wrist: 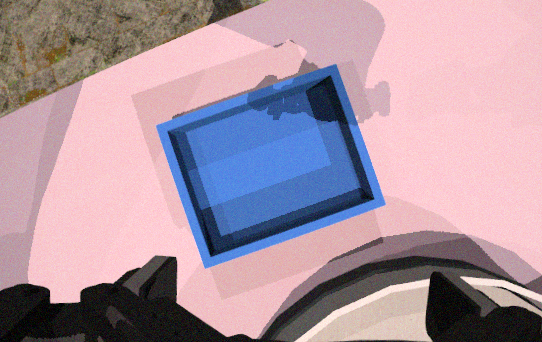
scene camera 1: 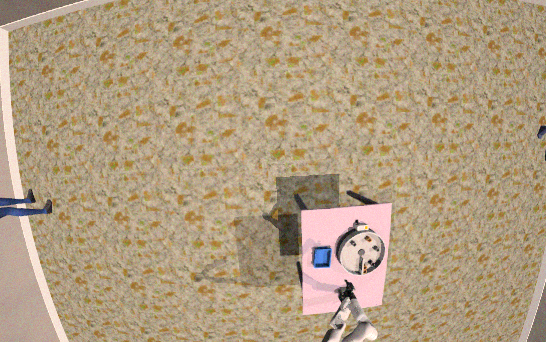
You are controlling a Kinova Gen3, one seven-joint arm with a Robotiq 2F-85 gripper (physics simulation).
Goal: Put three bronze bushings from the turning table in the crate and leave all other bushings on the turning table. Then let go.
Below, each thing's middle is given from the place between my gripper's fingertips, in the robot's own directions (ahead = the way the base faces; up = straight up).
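Scene:
Picture the blue crate point(wrist: 268, 166): my hand is 310 mm above it, 50 mm to the right of it and 10 mm short of it.

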